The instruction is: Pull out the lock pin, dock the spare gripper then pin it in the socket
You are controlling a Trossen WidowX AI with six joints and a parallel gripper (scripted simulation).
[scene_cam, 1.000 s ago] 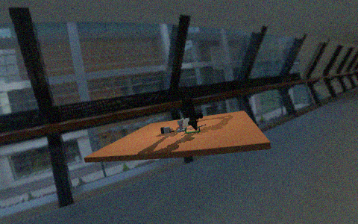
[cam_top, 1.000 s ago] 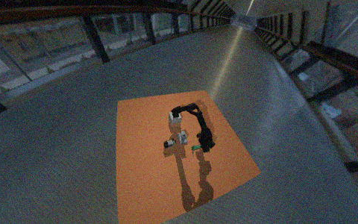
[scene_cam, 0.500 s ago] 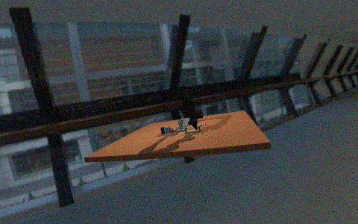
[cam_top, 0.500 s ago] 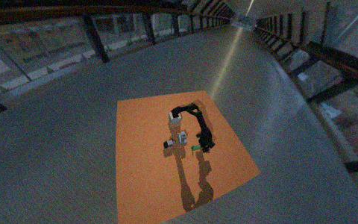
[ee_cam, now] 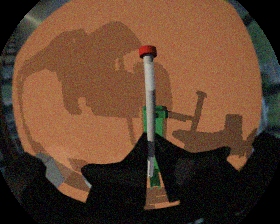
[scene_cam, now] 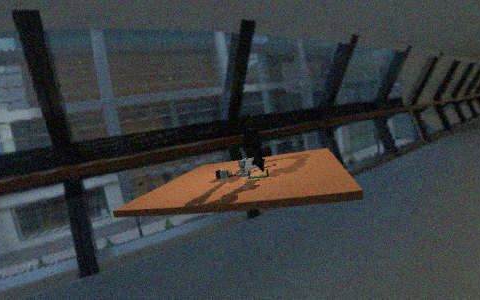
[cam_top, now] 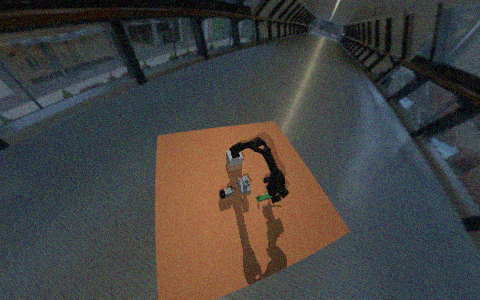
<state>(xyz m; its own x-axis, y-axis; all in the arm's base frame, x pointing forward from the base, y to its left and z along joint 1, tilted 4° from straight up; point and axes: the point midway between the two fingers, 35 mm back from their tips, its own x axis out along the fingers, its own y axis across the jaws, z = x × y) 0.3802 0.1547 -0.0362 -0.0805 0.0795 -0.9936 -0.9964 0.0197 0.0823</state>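
Right now my gripper tip is 3 cm to the left of the green pin cradle, 1 cm short of it and 1 cm above it. Also, from my gripper tip: grey mount 16 cm to the right, 11 cm behind, 2 cm above; spare gripper 30 cm to the right, 9 cm behind.
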